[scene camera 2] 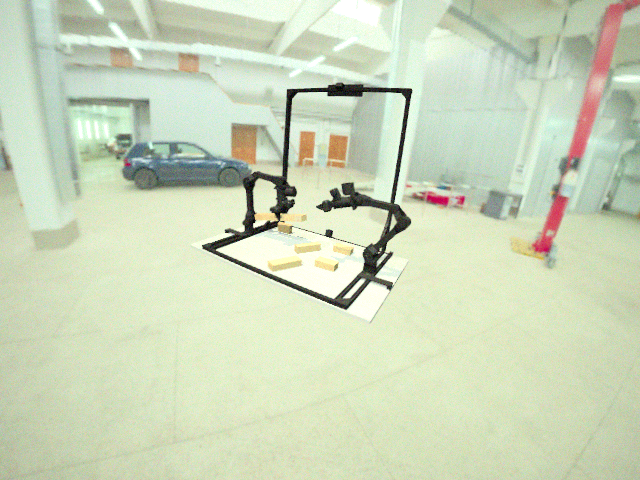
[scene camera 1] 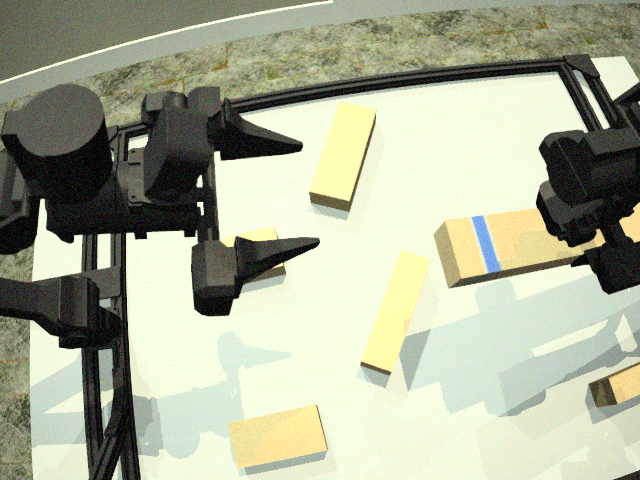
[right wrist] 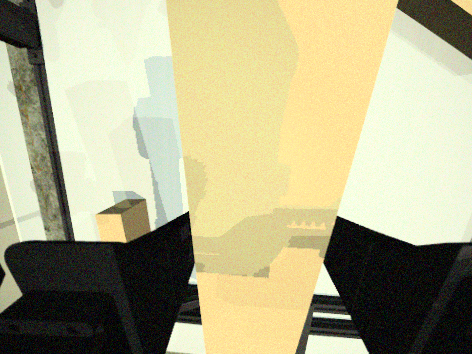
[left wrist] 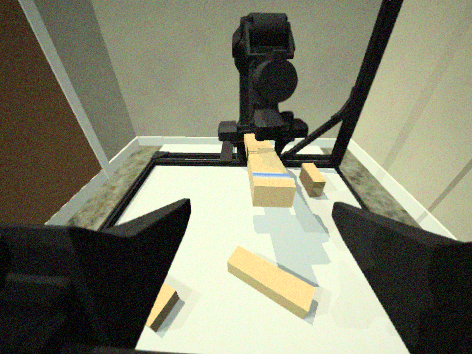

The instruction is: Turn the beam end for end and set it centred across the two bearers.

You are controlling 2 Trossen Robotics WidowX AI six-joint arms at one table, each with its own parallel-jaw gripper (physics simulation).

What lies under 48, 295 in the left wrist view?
The left gripper.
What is the left gripper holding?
Nothing.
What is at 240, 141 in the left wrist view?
The right gripper.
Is the left gripper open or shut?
Open.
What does the right gripper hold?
A beam.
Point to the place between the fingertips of the left gripper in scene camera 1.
At 310, 192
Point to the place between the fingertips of the right gripper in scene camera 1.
563, 240
